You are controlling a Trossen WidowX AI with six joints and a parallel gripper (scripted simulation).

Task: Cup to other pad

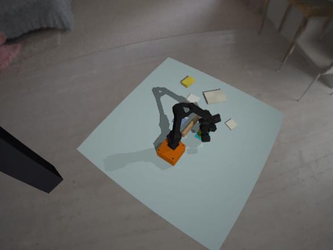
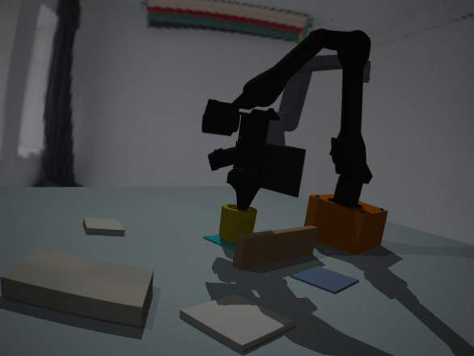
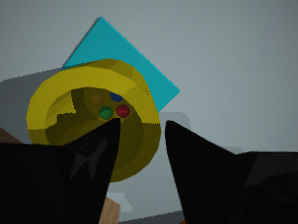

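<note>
Now: gripper tip 20 mm short of the yellow cup, 10 mm to the right of it and 20 mm above it. The rest, counted from my gripper tip: blue pad 10 mm ahead, 240 mm to the left, 60 mm below; teal pad 20 mm ahead, 20 mm to the left, 60 mm below; wooden block 20 mm ahead, 130 mm to the left, 30 mm below.
</note>
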